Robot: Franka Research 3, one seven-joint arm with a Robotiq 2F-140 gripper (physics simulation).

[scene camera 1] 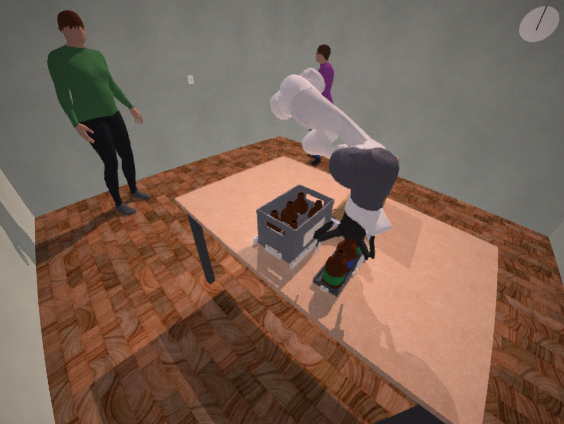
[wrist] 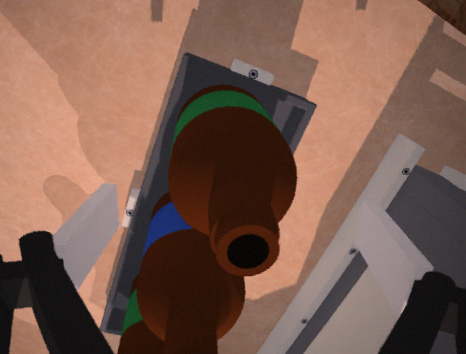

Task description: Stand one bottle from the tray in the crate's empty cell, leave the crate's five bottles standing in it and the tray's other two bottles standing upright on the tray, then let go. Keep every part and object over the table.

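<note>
Three brown bottles stand upright in a row on the dark tray (scene camera 1: 319, 281) (wrist: 197, 72). The end bottle with a green label (scene camera 1: 336, 268) (wrist: 232, 160) is nearest the scene camera. The blue-labelled bottle (wrist: 185, 285) is in the middle; a third bottle (wrist: 137, 344) is partly cut off in the wrist view. My gripper (scene camera 1: 345, 245) (wrist: 238, 214) is open and empty, its fingers spread low on either side of the row, one between tray and crate. The grey crate (scene camera 1: 275, 243) (wrist: 430, 205) holds several brown bottles (scene camera 1: 289, 215); its empty cell cannot be made out.
White brackets (scene camera 1: 270, 251) (wrist: 400, 155) run along the crate's base, and small ones (wrist: 252, 72) sit at the tray's sides. The table's near edge runs past crate and tray. Two people (scene camera 1: 85, 90) (scene camera 1: 326, 80) stand beyond the table.
</note>
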